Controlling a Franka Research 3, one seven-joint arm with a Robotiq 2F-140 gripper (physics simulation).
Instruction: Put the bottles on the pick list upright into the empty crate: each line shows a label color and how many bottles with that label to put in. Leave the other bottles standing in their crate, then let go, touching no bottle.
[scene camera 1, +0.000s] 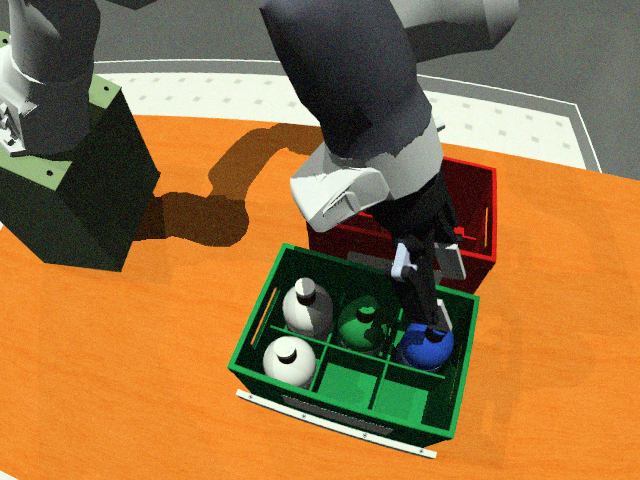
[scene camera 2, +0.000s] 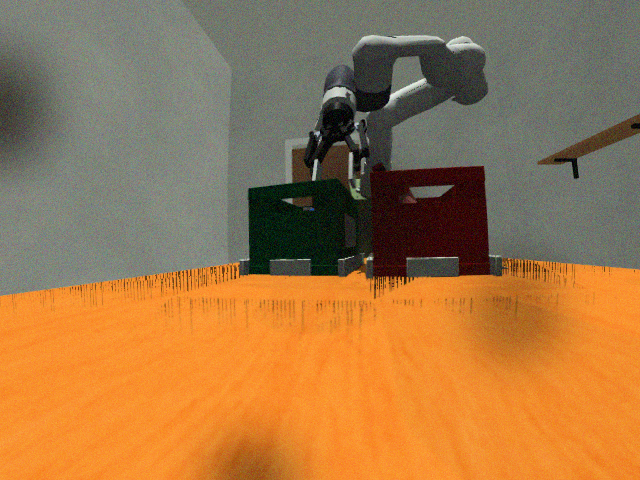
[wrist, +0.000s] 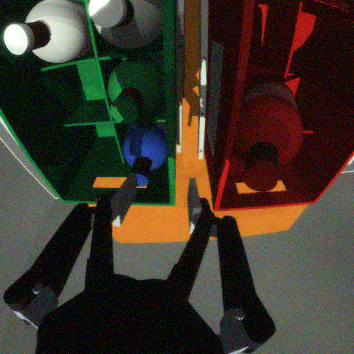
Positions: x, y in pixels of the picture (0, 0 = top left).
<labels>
My gripper (scene camera 1: 448, 301): 0.53 m from the lens. A blue bottle (scene camera 1: 426, 349): 0.54 m from the lens. A green bottle (scene camera 1: 363, 324): 0.54 m from the lens.
</labels>
